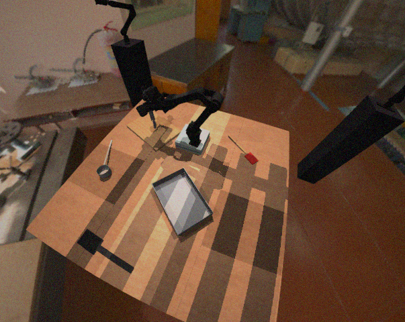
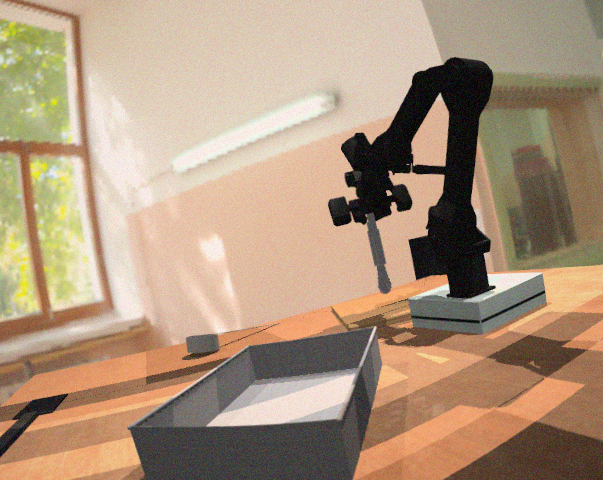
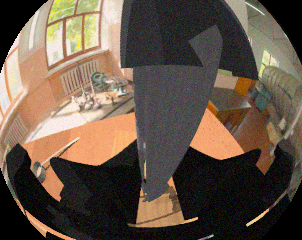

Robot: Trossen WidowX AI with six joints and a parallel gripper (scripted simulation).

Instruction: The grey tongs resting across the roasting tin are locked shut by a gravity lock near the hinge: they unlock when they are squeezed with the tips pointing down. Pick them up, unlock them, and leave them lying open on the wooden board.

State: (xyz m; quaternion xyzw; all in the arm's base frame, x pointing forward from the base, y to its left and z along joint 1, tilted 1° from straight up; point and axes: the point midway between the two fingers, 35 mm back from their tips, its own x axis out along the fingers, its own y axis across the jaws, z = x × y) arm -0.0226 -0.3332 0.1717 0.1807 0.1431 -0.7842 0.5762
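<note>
Now: the wooden board 210 mm below my gripper tip and 10 mm to the left of it. From my gripper tip the other things lie so: black spatula 780 mm ahead, 220 mm below, 200 mm to the left; then grey roasting tin 440 mm to the left, 400 mm ahead, 190 mm below.
</note>
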